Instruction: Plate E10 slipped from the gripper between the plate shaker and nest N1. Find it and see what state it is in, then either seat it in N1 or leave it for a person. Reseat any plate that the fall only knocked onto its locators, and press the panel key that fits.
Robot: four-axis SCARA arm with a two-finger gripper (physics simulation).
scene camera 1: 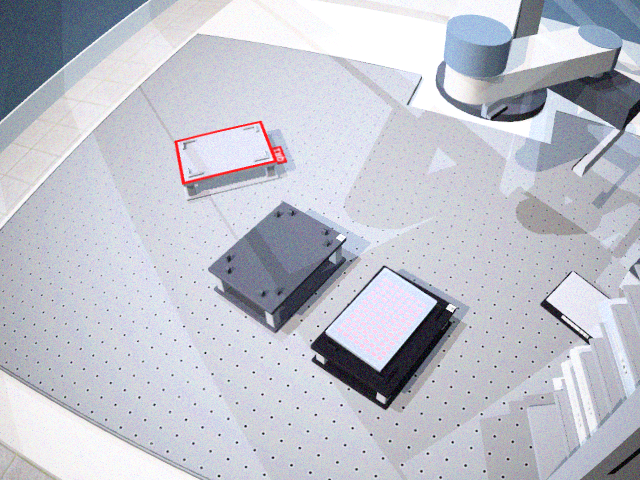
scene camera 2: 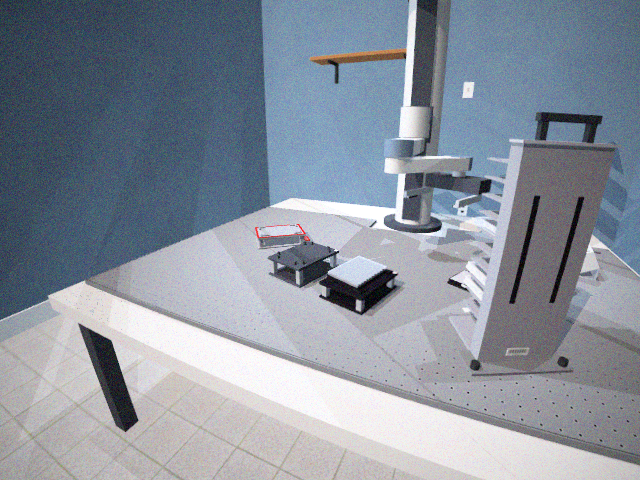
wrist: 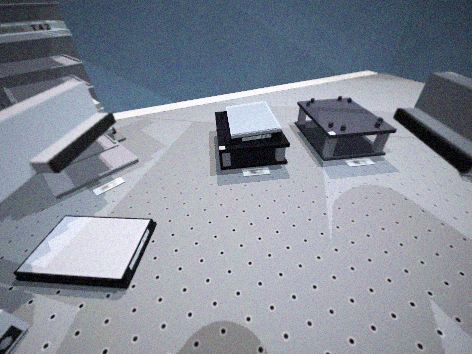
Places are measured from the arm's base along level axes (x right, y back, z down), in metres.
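Pixels of known places: gripper, fingertip midpoint: [scene camera 1: 531, 139] [scene camera 2: 429, 199] [wrist: 249, 98]; arm's base, link origin: [scene camera 2: 411, 224].
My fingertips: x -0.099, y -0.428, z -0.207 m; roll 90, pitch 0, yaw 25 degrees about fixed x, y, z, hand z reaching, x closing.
For each thing: its middle in the pictures, then the offset to it from my fingertips. "spot": a spot on its surface instead.
- flat plate, body centre: [wrist: 92, 246] [scene camera 1: 588, 311] dx -0.157, dy -0.113, dz +0.187 m
- dark grey nest, body centre: [scene camera 1: 278, 262] [wrist: 337, 123] [scene camera 2: 304, 260] dx +0.297, dy -0.210, dz +0.163 m
- pale plate with pink wells, body centre: [scene camera 1: 382, 317] [wrist: 250, 117] [scene camera 2: 358, 270] dx +0.124, dy -0.262, dz +0.136 m
- black nest, body centre: [scene camera 1: 385, 333] [wrist: 247, 133] [scene camera 2: 359, 283] dx +0.118, dy -0.263, dz +0.170 m
- tall grey rack, body centre: [scene camera 2: 524, 243] [wrist: 17, 38] dx -0.193, dy -0.343, dz -0.011 m
- small device, surface spot: [wrist: 11, 337] spot: dx -0.212, dy -0.034, dz +0.182 m
My gripper [wrist: 249, 98] is open and empty; its two fingers stand wide apart at the sides of the wrist view. A flat plate [scene camera 1: 577, 302] [wrist: 87, 248] with a white top and black sides lies on the deck; a label shows on its edge, but its name is unreadable. The dark grey nest [scene camera 1: 279, 253] [scene camera 2: 303, 255] [wrist: 345, 115], N1, carries no plate, and its locator pins show. A pale plate with pink wells [scene camera 1: 382, 318] [scene camera 2: 356, 271] [wrist: 253, 119] sits off centre on the black nest [scene camera 1: 413, 343] [scene camera 2: 361, 299] [wrist: 252, 155] beside N1. Whether it is fully seated is unclear.
A red-edged white stand [scene camera 1: 224, 152] [scene camera 2: 280, 230] with corner guides stands at the back. A tall grey rack [scene camera 2: 553, 248] with sloping shelves stands at the right, near the white-topped plate. Part of a small device [wrist: 11, 337] shows at the wrist view's lower left.
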